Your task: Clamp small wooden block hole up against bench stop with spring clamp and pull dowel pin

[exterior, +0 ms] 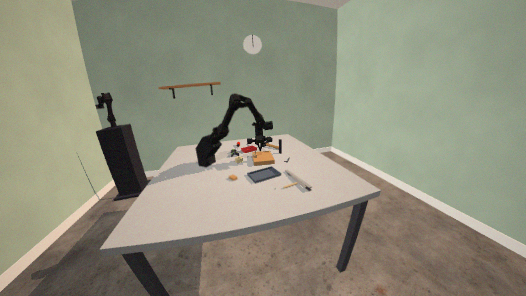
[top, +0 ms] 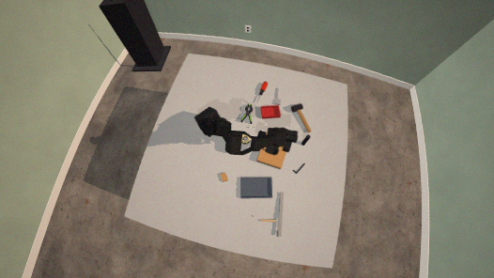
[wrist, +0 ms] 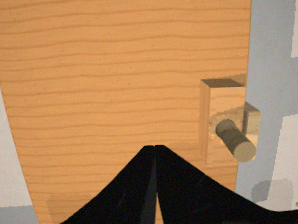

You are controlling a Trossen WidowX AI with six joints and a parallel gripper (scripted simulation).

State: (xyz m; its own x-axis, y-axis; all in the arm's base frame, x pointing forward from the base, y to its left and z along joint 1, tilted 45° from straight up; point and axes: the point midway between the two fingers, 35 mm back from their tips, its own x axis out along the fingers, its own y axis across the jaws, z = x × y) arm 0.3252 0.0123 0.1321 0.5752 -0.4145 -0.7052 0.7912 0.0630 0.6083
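My hand is 60 mm above the dowel pin, 40 mm past it and 10 mm to the right of it. The rest, counted from my hand: small wooden block 70 mm below, 40 mm behind, 10 mm to the left; then bench stop 70 mm below, 50 mm behind, 20 mm to the left; then wooden board 100 mm below, 20 mm ahead.
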